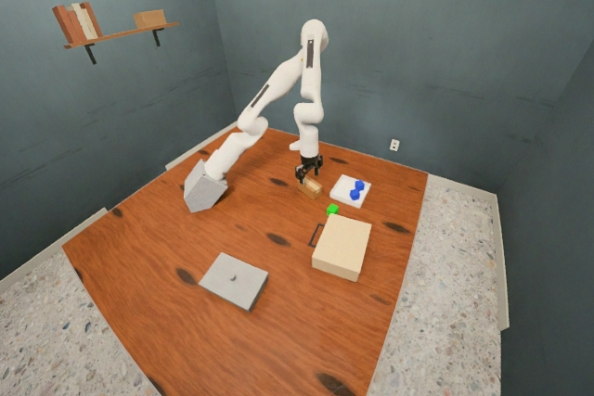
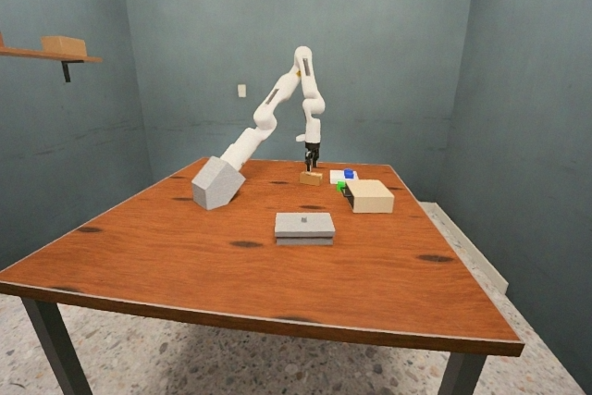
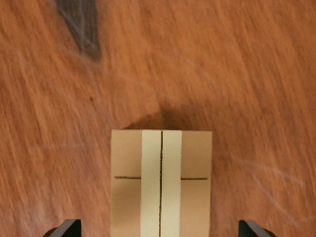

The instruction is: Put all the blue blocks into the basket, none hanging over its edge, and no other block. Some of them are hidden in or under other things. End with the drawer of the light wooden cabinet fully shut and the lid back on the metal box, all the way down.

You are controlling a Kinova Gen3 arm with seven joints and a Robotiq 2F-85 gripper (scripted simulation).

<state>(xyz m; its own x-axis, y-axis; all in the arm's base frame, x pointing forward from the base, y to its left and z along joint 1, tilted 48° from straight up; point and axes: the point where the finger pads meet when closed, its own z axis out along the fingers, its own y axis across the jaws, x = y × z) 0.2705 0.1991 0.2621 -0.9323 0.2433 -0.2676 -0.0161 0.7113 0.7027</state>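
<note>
Right now my hand is 50 mm above the small box. Also, from my hand: white basket 140 mm ahead, 130 mm to the left, 70 mm below; then green block 160 mm ahead, 70 mm below, 20 mm to the right; then red block 70 mm below, 20 mm ahead.
</note>
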